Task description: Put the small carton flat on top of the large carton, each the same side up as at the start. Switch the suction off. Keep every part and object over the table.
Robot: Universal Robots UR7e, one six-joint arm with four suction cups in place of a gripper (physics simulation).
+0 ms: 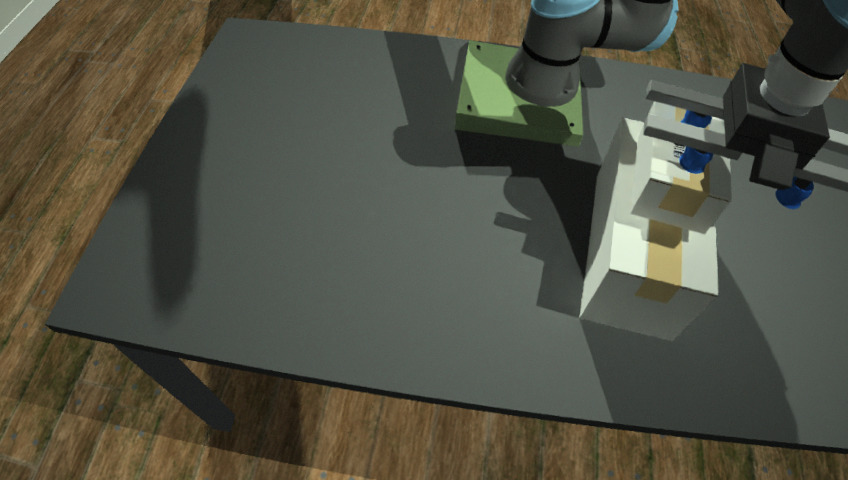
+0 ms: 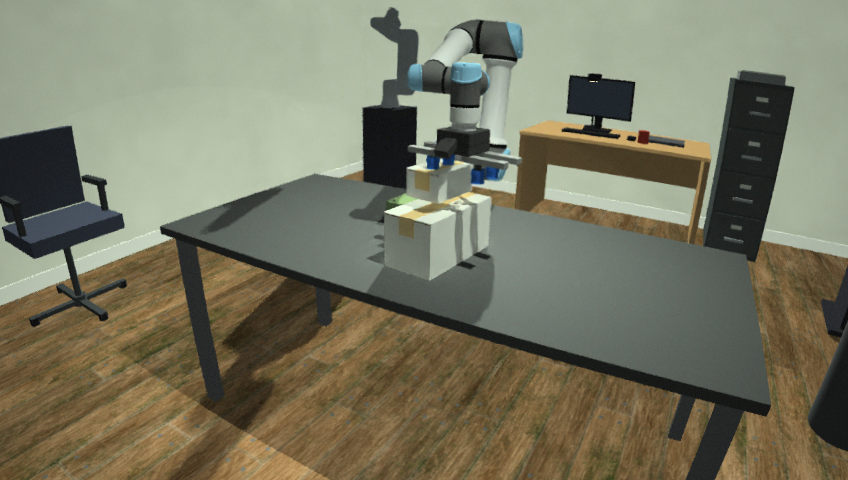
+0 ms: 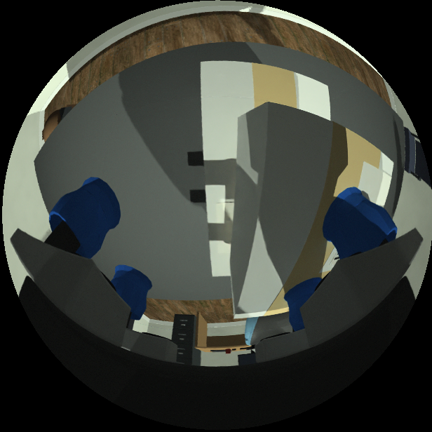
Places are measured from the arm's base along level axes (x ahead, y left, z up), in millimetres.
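Pixels of known places: end effector, tool point: [image 1: 737, 165] [image 2: 462, 175]; arm's base, origin of the base link: [image 1: 541, 82].
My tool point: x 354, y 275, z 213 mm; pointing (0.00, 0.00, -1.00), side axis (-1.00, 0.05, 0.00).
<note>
For each thing: its top centre in the pictures, then the offset to it from my tool point. Level surfaces: height alone.
- small white carton, middle of its top: [image 1: 691, 144] [image 2: 440, 165] 4 mm back, 70 mm right, 13 mm up
- large carton, middle of its top: [image 1: 666, 196] [image 2: 440, 203] 2 mm back, 65 mm right, 93 mm down
- dark table, its level: 247 mm down
The small white carton [image 1: 653, 197] [image 2: 421, 189] [image 3: 300, 165], with tan tape, is upright and level over the rear part of the large carton [image 1: 629, 252] [image 2: 407, 252] [image 3: 225, 90]. Its underside is at or very near the large carton's top; I cannot tell whether they touch. The large white carton stands upright on the table with its taped top up. My suction gripper [image 1: 745, 161] [image 2: 462, 167] is above the small carton. Two blue cups on one side meet its top, and I hold it by suction. The other two cups hang free beside it, over the table.
The dark table [image 1: 357, 208] [image 2: 595, 297] [image 3: 155, 175] carries the green base block [image 1: 487, 83] [image 2: 397, 204] of my arm, behind the cartons. A desk [image 2: 618, 147], a filing cabinet [image 2: 751, 160] and a chair [image 2: 62, 223] stand away from the table.
</note>
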